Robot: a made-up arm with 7 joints.
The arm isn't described. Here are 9 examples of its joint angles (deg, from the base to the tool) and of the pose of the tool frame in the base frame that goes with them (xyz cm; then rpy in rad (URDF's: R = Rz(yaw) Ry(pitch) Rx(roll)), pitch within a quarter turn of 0, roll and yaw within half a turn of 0).
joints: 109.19 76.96 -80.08 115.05 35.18 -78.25 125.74
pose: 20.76 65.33 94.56 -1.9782 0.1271 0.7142
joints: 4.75 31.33 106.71 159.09 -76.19 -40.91 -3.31
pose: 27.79 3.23 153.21 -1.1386 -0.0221 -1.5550
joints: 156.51 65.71 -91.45 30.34 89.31 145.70 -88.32
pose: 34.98 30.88 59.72 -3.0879 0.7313 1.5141
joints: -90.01 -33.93 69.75 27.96 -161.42 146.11 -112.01
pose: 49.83 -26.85 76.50 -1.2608 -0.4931 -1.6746
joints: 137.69 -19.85 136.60 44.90 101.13 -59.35 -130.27
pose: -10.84 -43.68 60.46 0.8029 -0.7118 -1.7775
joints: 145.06 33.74 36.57 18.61 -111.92 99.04 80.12
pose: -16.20 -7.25 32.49 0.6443 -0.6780 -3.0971
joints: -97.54 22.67 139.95 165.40 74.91 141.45 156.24
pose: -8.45 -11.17 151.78 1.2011 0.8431 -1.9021
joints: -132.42 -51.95 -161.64 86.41 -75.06 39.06 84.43
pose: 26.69 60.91 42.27 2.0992 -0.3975 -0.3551
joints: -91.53 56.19 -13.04 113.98 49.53 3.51 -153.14
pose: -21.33 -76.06 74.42 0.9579 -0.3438 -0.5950
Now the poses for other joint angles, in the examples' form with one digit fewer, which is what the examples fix.
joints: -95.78 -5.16 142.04 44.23 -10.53 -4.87 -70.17
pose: 46.4 48.7 64.3 1.404 -0.562 1.433
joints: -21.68 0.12 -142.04 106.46 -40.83 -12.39 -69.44
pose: -53.6 -20.4 138.5 -0.179 -0.503 -0.986
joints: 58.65 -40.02 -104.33 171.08 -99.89 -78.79 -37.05
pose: -18.4 -27.5 137.3 -0.668 0.423 1.324
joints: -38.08 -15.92 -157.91 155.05 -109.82 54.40 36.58
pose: -32.5 21.4 156.0 -2.144 -0.757 -0.568
